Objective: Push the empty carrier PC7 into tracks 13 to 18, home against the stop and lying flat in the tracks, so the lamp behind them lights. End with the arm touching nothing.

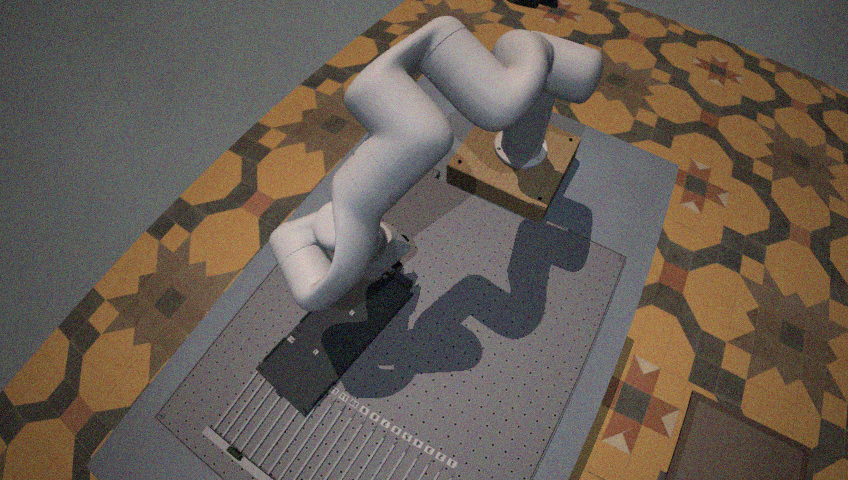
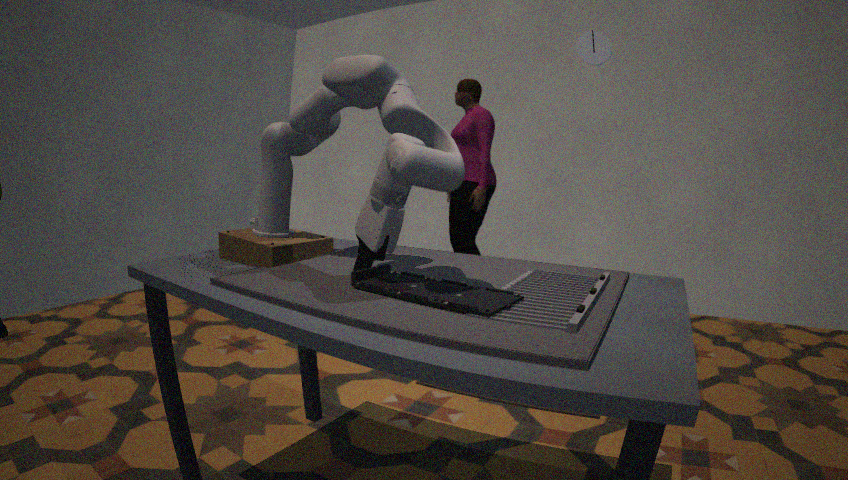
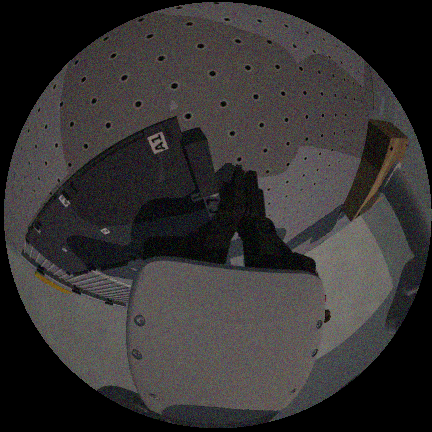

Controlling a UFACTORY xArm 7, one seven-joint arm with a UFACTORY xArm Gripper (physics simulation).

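Places are measured from the arm's base along level axes (x left, y back, z up), in millimetres.
Where they show: gripper, fingertip midpoint: [image 1: 395, 261] [image 2: 360, 273] [image 3: 240, 181]; arm's base at its link origin: [image 1: 520, 148] [image 2: 272, 234] [image 3: 389, 177].
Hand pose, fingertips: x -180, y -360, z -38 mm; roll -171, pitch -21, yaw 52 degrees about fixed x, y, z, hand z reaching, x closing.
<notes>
Each offset is from my fingertips to the top centre of the thing. "*": to the spot under its first point.
The dark flat carrier PC7 {dx -55, dy -176, dz +15 mm} [image 1: 297, 374] [image 2: 428, 291] [image 3: 110, 185] lies on the perforated board, its front end over the near ends of the rails at the high-numbered side. It looks flat. Bare rails show between it and the pale stop bar {* dx -174, dy -449, dz +1 mm} [image 1: 218, 438] [image 2: 576, 322]. The lamp {dx -132, dy -459, dz +7 mm} [image 1: 235, 453] [image 2: 580, 308] on that side looks dark. My gripper [image 1: 392, 270] [image 2: 364, 270] [image 3: 240, 181] is shut and empty, low at the carrier's raised rear wall [image 3: 200, 155]. Its fingers seem to be against the wall; the exact contact is hidden, and the PC7 label is covered.
The wooden base block [image 1: 470, 155] [image 2: 243, 246] [image 3: 362, 175] stands at the rear of the table. More rails {* dx +40, dy -403, dz -12 mm} [image 2: 553, 291] lie beside the carrier's lane, with two other dark lamps [image 2: 592, 290] [image 2: 602, 277] on the stop. A person in magenta [image 2: 476, 142] stands beyond the table.
</notes>
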